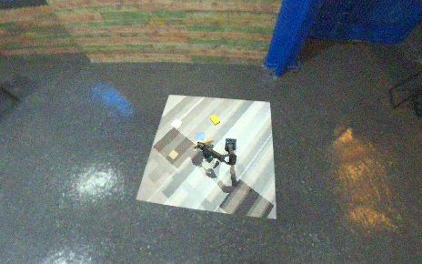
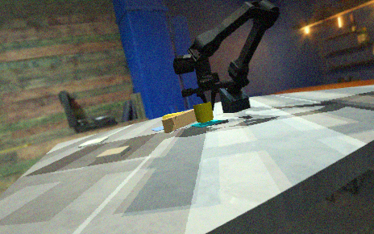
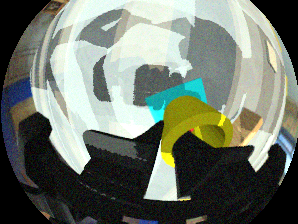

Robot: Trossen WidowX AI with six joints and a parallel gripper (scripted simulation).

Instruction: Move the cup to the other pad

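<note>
Now: gripper tip 2 cm to the left of the yellow cup and 2 cm short of it. The rest, counted from my gripper tip: tan wooden block (13 cm to the right, 6 cm ahead, 3 cm below); then light blue pad (23 cm to the right, 10 cm ahead, 5 cm below).
</note>
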